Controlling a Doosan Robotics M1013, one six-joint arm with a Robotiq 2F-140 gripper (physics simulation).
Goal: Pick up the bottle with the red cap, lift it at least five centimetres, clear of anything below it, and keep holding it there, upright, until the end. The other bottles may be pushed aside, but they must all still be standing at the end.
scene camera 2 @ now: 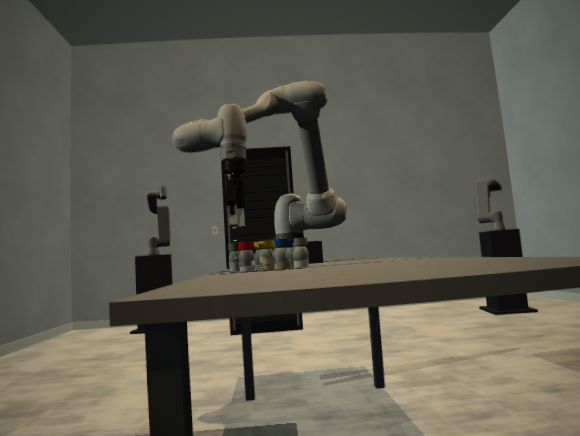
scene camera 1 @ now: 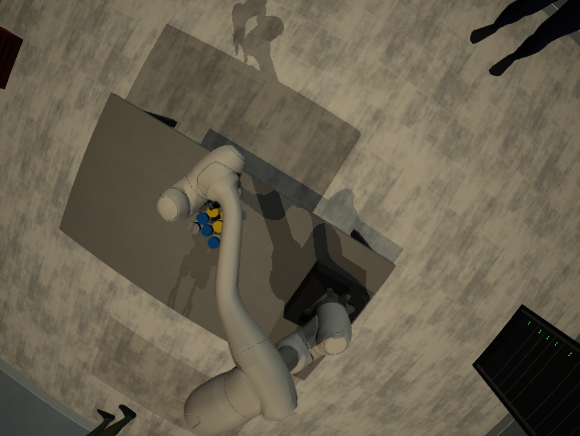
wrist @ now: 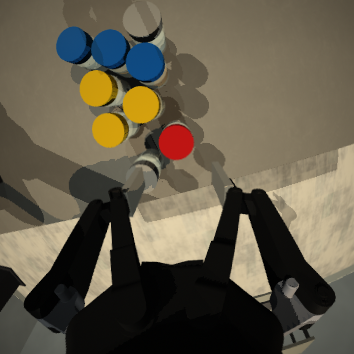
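Where they show: gripper, between the fingertips: (scene camera 2: pixel 237 225) (wrist: pixel 177 174); arm's base, origin of its link: (scene camera 1: pixel 329 310).
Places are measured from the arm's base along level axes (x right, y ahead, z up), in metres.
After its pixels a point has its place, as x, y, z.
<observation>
The red-capped bottle (scene camera 2: pixel 246 246) {0.064, 0.786, -0.020} (wrist: pixel 176 142) {0.071, 0.761, -0.002} stands upright on the table at one end of a tight cluster; it does not show in scene camera 1. A grey-topped bottle (scene camera 2: pixel 234 259) {0.126, 0.721, -0.061} (wrist: pixel 143 172) {0.114, 0.701, -0.002} stands close beside it. Yellow-capped bottles (scene camera 1: pixel 213 212) {0.007, 0.709, -0.003} (scene camera 2: pixel 265 244) {0.005, 0.743, -0.016} (wrist: pixel 141 104) {0.008, 0.718, -0.002} and blue-capped bottles (scene camera 1: pixel 202 218) {-0.049, 0.732, -0.002} (scene camera 2: pixel 283 243) {-0.061, 0.757, -0.018} (wrist: pixel 145 62) {-0.050, 0.733, -0.002} stand behind it in the wrist view. My gripper (scene camera 2: pixel 237 218) {0.099, 0.759, 0.057} (wrist: pixel 177 174) {0.099, 0.759, 0.057} is partly open and empty, pointing down, its fingertips a little above cap height. In the wrist view the red cap lies ahead of the gap between the fingers.
Another grey-topped bottle (scene camera 1: pixel 195 227) {-0.106, 0.732, -0.002} (scene camera 2: pixel 300 242) {-0.120, 0.762, -0.018} (wrist: pixel 142 20) {-0.111, 0.737, -0.002} stands at the far end of the cluster. The table (scene camera 1: pixel 135 165) {-0.122, 1.201, -0.108} (scene camera 2: pixel 400 285) {-0.317, 1.502, -0.113} has an edge near the red-capped bottle. A black box-like stand (scene camera 1: pixel 300 300) {-0.050, 0.141, 0.004} with a smaller arm shows near the table's lower right in scene camera 1.
</observation>
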